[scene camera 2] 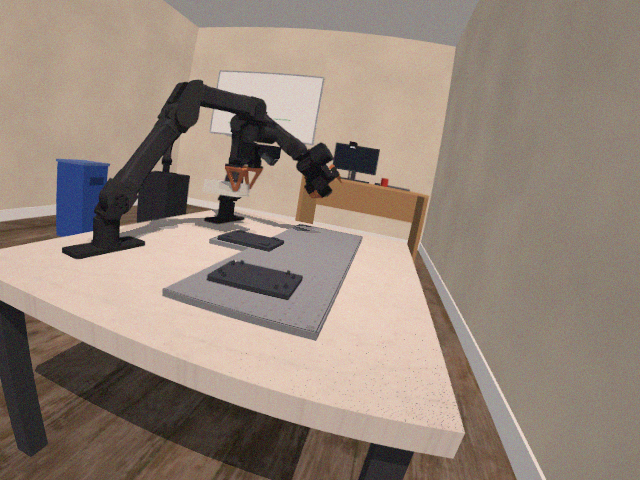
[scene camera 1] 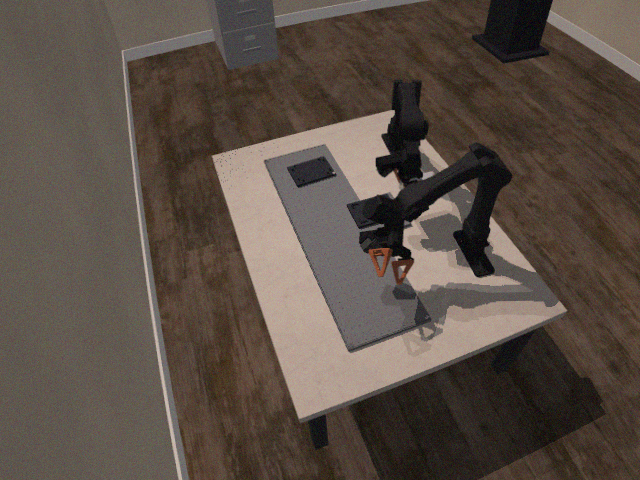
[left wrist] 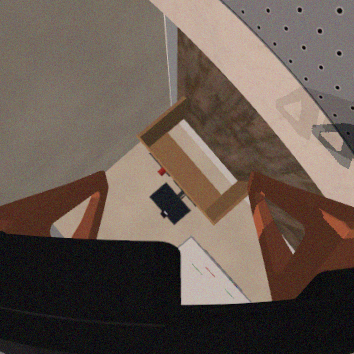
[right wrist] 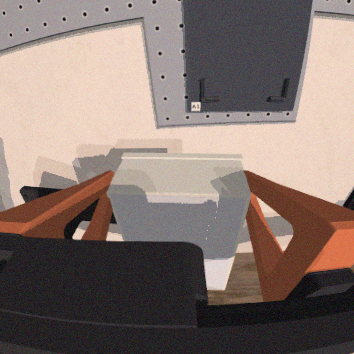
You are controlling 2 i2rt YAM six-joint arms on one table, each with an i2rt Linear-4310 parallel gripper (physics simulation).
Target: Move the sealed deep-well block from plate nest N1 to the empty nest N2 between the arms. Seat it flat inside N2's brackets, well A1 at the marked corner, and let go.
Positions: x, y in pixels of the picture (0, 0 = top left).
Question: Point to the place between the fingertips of the right gripper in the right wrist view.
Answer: At 177, 178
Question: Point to a white block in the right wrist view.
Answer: At 202, 198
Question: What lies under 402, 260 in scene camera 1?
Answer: The left gripper.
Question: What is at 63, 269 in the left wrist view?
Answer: The left gripper.
